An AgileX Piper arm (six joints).
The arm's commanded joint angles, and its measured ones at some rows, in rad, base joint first. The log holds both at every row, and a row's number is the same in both.
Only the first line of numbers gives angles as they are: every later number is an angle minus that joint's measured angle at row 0.
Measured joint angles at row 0:
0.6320 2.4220 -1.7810 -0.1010 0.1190 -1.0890
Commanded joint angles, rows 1 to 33:
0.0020 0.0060 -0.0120 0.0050 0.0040 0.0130
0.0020 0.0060 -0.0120 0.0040 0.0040 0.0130
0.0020 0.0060 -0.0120 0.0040 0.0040 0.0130
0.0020 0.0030 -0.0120 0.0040 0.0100 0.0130
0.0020 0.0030 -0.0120 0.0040 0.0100 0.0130
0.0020 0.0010 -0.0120 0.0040 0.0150 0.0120
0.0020 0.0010 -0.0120 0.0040 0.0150 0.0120
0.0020 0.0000 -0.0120 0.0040 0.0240 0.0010
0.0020 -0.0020 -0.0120 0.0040 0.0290 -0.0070
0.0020 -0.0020 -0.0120 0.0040 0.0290 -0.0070
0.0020 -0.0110 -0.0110 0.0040 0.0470 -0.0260
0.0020 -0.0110 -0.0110 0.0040 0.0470 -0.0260
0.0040 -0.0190 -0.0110 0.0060 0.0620 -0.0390
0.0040 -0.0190 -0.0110 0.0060 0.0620 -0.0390
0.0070 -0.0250 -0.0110 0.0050 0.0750 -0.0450
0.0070 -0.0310 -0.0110 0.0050 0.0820 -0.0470
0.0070 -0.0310 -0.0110 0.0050 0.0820 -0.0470
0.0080 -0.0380 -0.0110 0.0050 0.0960 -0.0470
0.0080 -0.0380 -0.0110 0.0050 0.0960 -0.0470
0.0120 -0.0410 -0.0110 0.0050 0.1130 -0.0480
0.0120 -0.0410 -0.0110 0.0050 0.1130 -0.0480
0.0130 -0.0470 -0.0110 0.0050 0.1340 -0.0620
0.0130 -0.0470 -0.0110 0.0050 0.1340 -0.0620
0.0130 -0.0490 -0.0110 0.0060 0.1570 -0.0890
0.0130 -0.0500 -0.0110 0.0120 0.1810 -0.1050
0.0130 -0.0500 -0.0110 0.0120 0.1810 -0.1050
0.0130 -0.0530 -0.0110 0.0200 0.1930 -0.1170
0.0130 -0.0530 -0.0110 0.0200 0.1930 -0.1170
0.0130 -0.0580 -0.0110 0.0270 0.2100 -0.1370
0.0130 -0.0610 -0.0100 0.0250 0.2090 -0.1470
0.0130 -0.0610 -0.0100 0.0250 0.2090 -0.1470
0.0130 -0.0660 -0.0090 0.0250 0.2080 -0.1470
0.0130 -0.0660 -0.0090 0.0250 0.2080 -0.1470
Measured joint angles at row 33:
0.0230 -0.0480 -0.0090 0.0180 0.1640 -0.1400
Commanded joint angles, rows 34 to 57:
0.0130 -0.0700 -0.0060 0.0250 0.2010 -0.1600
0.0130 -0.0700 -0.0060 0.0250 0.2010 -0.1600
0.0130 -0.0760 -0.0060 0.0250 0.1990 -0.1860
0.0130 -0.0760 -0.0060 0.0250 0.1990 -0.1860
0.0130 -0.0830 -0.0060 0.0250 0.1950 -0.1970
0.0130 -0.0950 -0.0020 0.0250 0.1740 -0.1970
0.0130 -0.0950 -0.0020 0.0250 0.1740 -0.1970
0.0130 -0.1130 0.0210 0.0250 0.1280 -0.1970
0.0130 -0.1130 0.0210 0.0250 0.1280 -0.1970
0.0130 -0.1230 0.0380 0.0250 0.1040 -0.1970
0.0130 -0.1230 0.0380 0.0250 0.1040 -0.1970
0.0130 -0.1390 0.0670 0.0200 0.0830 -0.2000
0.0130 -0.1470 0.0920 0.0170 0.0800 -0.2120
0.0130 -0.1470 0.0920 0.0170 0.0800 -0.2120
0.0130 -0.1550 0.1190 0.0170 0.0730 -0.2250
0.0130 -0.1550 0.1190 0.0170 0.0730 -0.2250
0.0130 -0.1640 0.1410 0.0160 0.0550 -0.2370
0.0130 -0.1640 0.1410 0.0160 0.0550 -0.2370
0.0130 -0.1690 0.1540 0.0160 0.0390 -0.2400
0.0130 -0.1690 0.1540 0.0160 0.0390 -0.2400
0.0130 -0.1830 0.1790 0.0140 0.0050 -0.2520
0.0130 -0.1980 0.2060 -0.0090 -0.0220 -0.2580
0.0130 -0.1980 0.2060 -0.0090 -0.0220 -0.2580
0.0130 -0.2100 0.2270 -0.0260 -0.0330 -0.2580
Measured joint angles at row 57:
0.0220 -0.1640 0.2070 0.0130 0.0340 -0.2450
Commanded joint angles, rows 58 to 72:
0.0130 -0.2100 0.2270 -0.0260 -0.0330 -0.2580
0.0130 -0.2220 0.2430 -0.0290 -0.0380 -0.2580
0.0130 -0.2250 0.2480 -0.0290 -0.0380 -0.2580
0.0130 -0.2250 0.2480 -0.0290 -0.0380 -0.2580
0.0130 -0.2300 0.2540 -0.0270 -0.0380 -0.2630
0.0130 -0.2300 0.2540 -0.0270 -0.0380 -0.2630
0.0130 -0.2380 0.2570 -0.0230 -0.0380 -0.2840
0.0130 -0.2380 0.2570 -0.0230 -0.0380 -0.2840
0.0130 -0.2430 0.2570 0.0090 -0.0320 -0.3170
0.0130 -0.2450 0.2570 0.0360 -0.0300 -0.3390
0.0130 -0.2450 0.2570 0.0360 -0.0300 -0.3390
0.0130 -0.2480 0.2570 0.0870 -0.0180 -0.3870
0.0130 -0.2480 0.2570 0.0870 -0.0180 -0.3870
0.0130 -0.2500 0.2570 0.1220 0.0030 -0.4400
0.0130 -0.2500 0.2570 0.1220 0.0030 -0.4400
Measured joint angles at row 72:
0.0230 -0.2130 0.2610 0.0700 0.0340 -0.3650
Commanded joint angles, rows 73 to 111:
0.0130 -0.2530 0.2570 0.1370 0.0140 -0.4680
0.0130 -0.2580 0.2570 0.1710 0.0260 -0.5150
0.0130 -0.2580 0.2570 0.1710 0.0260 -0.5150
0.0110 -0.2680 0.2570 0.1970 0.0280 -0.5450
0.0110 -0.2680 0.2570 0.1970 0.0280 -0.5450
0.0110 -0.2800 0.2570 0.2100 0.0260 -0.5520
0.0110 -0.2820 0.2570 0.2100 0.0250 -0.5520
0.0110 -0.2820 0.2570 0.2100 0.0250 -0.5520
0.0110 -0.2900 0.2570 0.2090 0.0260 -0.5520
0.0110 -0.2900 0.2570 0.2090 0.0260 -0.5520
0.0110 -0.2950 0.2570 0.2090 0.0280 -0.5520
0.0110 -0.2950 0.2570 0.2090 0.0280 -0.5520
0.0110 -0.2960 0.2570 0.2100 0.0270 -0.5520
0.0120 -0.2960 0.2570 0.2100 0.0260 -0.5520
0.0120 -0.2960 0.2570 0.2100 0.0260 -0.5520
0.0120 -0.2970 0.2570 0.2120 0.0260 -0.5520
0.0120 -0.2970 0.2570 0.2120 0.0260 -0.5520
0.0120 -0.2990 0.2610 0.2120 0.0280 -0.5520
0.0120 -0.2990 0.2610 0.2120 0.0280 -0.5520
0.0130 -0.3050 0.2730 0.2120 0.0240 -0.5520
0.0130 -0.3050 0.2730 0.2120 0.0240 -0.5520
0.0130 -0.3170 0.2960 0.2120 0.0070 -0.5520
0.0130 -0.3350 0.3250 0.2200 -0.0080 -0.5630
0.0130 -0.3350 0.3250 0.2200 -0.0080 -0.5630
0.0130 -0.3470 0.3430 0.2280 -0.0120 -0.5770
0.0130 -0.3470 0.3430 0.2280 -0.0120 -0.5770
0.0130 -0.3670 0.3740 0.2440 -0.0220 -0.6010
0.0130 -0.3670 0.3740 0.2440 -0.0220 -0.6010
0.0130 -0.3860 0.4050 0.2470 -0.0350 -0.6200
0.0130 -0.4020 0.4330 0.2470 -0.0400 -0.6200
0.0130 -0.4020 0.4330 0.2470 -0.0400 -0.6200
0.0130 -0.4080 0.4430 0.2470 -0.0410 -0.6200
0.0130 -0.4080 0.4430 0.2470 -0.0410 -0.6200
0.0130 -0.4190 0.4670 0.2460 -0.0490 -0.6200
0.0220 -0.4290 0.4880 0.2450 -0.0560 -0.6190
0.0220 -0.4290 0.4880 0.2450 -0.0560 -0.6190
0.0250 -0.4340 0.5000 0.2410 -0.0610 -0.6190
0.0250 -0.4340 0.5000 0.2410 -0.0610 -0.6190
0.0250 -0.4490 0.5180 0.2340 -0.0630 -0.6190
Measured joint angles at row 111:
0.0330 -0.4050 0.5000 0.2270 -0.0020 -0.6300
